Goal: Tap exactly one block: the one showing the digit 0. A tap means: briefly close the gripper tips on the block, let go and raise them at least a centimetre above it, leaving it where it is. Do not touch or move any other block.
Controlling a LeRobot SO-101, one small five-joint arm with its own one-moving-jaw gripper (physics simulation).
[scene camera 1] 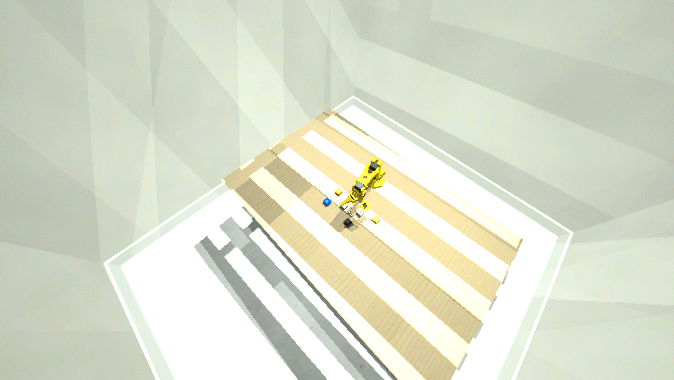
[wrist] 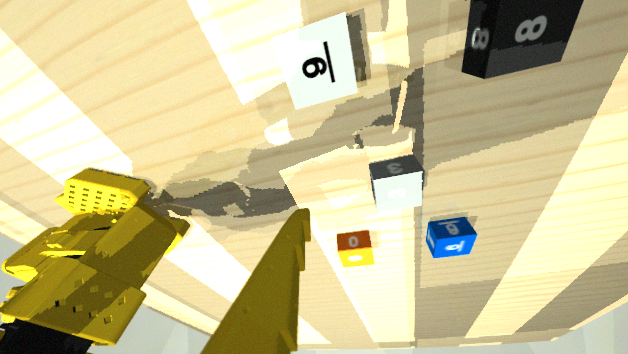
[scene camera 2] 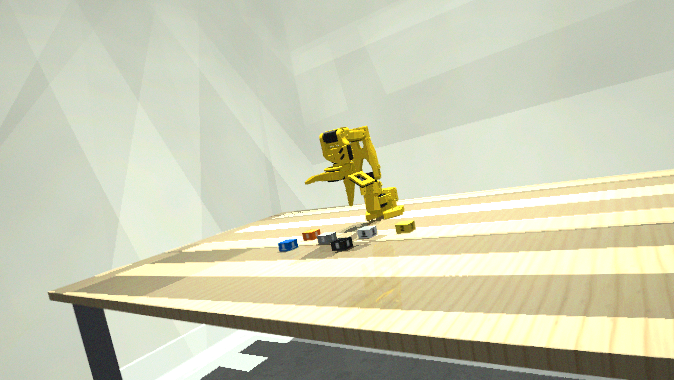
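The orange block showing 0 (scene camera 1: 338, 192) (scene camera 2: 311, 234) (wrist: 355, 248) lies on the table, looking partly yellow under bright light. In the wrist view it is right of the single notched jaw (wrist: 270, 280) and beyond its tip. My gripper (scene camera 2: 328, 194) is fully open and empty, raised well above the table and the blocks. In the wrist view the other jaw is out of the picture. In the first scene view the gripper end of the arm is to the right of and below the orange block.
Other blocks stand close by: blue (scene camera 1: 327, 202) (scene camera 2: 288, 245) (wrist: 451, 237), grey 3 (scene camera 2: 327, 238) (wrist: 397, 185), black 8 (scene camera 1: 348, 223) (scene camera 2: 342, 244) (wrist: 525, 35), white with an underlined digit (scene camera 1: 360, 213) (scene camera 2: 367, 232) (wrist: 320, 62), and yellow (scene camera 1: 375, 219) (scene camera 2: 405, 226). Striped light and shadows cross the table.
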